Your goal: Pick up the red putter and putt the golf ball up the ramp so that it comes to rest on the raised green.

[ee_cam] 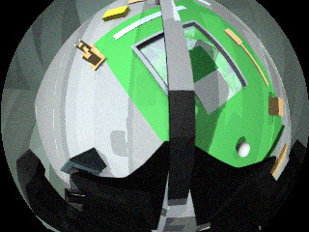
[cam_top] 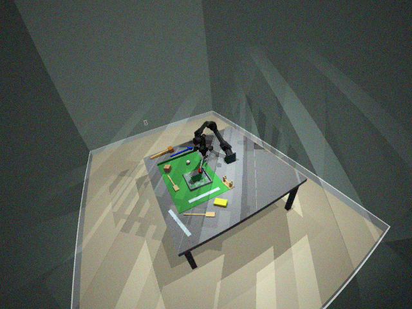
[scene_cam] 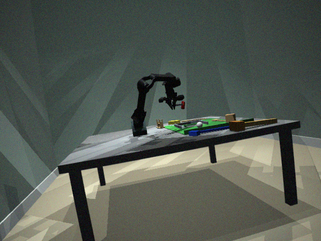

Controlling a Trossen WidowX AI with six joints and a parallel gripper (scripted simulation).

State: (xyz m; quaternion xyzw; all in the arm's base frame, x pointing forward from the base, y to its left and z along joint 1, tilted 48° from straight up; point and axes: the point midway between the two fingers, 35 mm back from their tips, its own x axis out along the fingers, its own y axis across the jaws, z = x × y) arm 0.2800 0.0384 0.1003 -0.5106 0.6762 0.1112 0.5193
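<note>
The red putter is 60 mm ahead of my gripper tip, 90 mm to the left of it and 20 mm above it. Also, from my gripper tip: green mat (200 mm ahead, 10 mm to the left, 150 mm below); then wooden rack (60 mm behind, 320 mm to the left, 120 mm below); then white golf ball (120 mm ahead, 180 mm to the right, 130 mm below).
</note>
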